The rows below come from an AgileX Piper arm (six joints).
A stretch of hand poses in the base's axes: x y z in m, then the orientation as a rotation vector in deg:
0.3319 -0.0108 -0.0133 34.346 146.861 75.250
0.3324 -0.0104 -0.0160 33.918 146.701 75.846
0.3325 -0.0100 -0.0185 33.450 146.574 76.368
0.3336 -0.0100 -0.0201 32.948 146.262 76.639
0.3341 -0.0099 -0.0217 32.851 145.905 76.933
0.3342 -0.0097 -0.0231 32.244 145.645 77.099
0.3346 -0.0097 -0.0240 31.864 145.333 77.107
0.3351 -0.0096 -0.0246 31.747 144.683 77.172
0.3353 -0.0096 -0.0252 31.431 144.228 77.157
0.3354 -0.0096 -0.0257 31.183 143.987 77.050
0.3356 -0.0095 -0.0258 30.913 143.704 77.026
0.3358 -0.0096 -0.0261 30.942 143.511 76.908
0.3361 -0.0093 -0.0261 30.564 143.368 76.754
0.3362 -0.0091 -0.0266 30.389 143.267 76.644
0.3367 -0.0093 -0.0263 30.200 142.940 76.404
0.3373 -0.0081 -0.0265 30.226 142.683 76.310
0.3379 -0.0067 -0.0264 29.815 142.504 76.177
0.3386 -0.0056 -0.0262 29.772 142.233 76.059
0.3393 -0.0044 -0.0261 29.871 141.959 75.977
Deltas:
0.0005 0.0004 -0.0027 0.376 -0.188 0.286
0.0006 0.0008 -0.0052 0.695 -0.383 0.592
0.0017 0.0008 -0.0068 0.868 -0.793 0.760
0.0022 0.0009 -0.0084 1.106 -1.046 0.707
0.0023 0.0011 -0.0098 1.191 -1.487 0.930
0.0027 0.0011 -0.0107 1.202 -1.901 0.972
0.0032 0.0012 -0.0113 1.328 -2.444 0.729
0.0034 0.0012 -0.0119 1.352 -2.946 0.663
0.0035 0.0012 -0.0124 1.290 -3.272 0.645
0.0037 0.0013 -0.0125 1.288 -3.622 0.640
0.0039 0.0012 -0.0128 1.239 -3.787 0.499
0.0042 0.0015 -0.0128 1.117 -4.108 0.586
0.0043 0.0017 -0.0133 1.040 -4.293 0.599
0.0048 0.0015 -0.0130 0.906 -4.691 0.476
0.0054 0.0027 -0.0132 0.882 -4.902 0.312
0.0060 0.0041 -0.0131 0.776 -5.261 0.406
0.0067 0.0052 -0.0129 0.732 -5.520 0.265
0.0074 0.0064 -0.0128 0.727 -5.708 0.057

